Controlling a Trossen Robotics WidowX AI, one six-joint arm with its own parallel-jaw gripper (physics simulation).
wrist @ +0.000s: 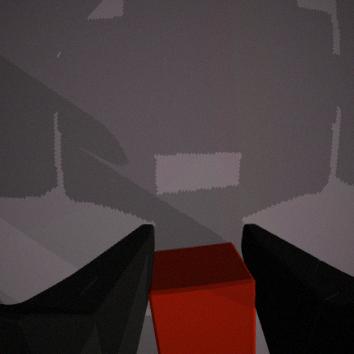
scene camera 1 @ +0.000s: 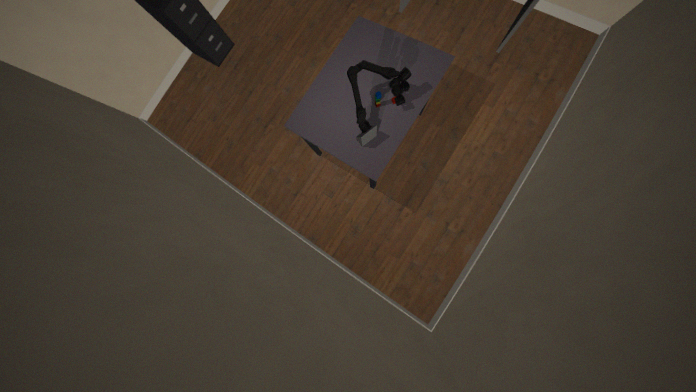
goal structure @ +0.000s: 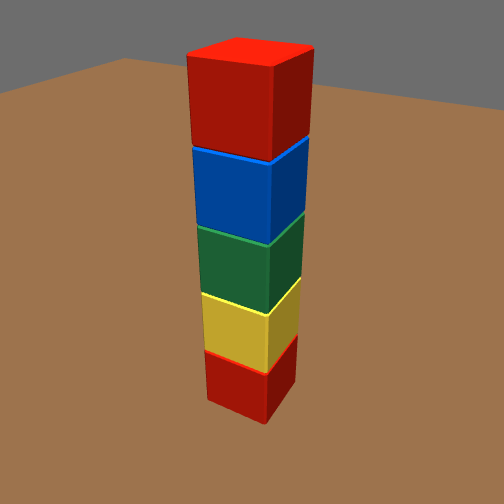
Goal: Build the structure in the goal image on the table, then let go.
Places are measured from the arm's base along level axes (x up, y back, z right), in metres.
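Pixels of known places: gripper, fingertip midpoint: (wrist: 198, 235) (scene camera 1: 397, 99); arm's base at its link origin: (scene camera 1: 366, 130).
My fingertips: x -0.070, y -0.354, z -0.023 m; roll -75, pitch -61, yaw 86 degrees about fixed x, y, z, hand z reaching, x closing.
Ahead of a thing's pixels: the offset from my fingertips to its top centre. Level surfaces: height alone.
A red block @(dx +0.022, dy +0.022, dz -0.011 m) (scene camera 1: 394, 100) (wrist: 202, 315) is between the two black fingers in the wrist view, with its sides against them. My gripper (scene camera 1: 397, 101) (wrist: 198, 235) is shut on this red block, low over the table. A small group of coloured blocks @(dx +0.087, dy +0.130, dz -0.087 m) (scene camera 1: 378, 99) is a little to the left of the gripper in the scene view. It shows blue at its upper end, then green, a thin yellow band and red at its lower end; the blocks are too small there to tell exactly how they sit. The group does not show in the wrist view.
The blocks are on a grey-purple table @(dx -0.011 m) (scene camera 1: 325, 95). The black arm (scene camera 1: 355, 92) bends around the left side of the coloured group, and its base stands by a pale grey plate (scene camera 1: 369, 136) near the table's lower end. A dark cabinet (scene camera 1: 210, 42) is at the upper left.
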